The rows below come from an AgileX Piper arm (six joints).
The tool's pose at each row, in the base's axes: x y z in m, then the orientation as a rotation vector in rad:
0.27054, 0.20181, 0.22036, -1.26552, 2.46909, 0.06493
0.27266, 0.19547, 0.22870, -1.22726, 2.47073, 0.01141
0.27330, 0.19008, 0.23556, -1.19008, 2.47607, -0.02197
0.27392, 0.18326, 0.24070, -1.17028, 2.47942, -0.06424
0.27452, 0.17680, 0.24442, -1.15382, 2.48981, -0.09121
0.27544, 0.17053, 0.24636, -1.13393, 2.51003, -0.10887
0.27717, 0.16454, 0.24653, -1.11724, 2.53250, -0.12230
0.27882, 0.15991, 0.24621, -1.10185, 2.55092, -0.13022
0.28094, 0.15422, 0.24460, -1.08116, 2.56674, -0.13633
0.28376, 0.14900, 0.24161, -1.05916, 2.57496, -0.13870
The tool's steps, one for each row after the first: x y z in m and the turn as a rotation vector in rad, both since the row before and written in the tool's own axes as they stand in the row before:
0.00096, -0.00649, -0.00844, 0.04486, 0.00388, 0.01707
0.00146, -0.00492, -0.00709, 0.03042, 0.00215, 0.02043
0.00305, -0.00575, -0.00557, 0.03126, 0.00968, 0.00764
0.00327, -0.00540, -0.00401, 0.01806, 0.01228, 0.00964
0.00351, -0.00522, -0.00209, 0.00962, 0.01686, 0.01575
0.00332, -0.00528, -0.00002, 0.00509, 0.01858, 0.01471
0.00245, -0.00423, 0.00058, 0.00259, 0.01390, 0.01349
0.00322, -0.00504, 0.00194, 0.00367, 0.00974, 0.01649
0.00272, -0.00492, 0.00355, 0.00422, 0.00180, 0.01603

